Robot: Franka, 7 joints.
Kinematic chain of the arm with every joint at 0, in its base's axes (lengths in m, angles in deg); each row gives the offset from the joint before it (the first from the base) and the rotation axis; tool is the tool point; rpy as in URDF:
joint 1: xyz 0 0 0.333 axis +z
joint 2: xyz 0 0 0 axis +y
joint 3: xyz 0 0 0.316 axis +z
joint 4: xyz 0.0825 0 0 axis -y
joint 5: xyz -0.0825 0 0.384 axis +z
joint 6: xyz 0 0 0 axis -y
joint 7: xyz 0.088 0 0 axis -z
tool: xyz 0 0 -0.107 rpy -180 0 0
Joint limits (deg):
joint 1: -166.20..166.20
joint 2: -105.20..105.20
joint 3: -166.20..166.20
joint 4: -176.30..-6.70
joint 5: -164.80..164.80
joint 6: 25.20..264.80
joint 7: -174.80..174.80
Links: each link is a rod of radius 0.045 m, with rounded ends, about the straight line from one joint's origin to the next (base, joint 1, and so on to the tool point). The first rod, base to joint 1, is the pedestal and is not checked.
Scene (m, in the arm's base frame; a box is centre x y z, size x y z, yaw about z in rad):
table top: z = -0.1
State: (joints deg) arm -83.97 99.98 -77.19 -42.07 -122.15 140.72 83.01
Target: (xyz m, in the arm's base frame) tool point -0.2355 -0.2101 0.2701
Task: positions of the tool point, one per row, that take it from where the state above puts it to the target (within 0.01 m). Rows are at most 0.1 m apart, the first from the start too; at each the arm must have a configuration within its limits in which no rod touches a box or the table.
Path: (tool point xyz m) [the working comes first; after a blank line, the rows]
Joints at the target: -34.45 92.35 -89.52 -147.11 -148.91 202.90 83.01
Straight joint move there: clear.

1: -0.3103 -0.7292 0.1218
2: -0.3314 -0.6788 0.1350
3: -0.3436 -0.6173 0.1565
4: -0.3452 -0.5461 0.1830
5: -0.3348 -0.4674 0.2103
6: -0.3126 -0.3833 0.2354
7: -0.2790 -0.2966 0.2557
8: -0.2355 -0.2101 0.2701

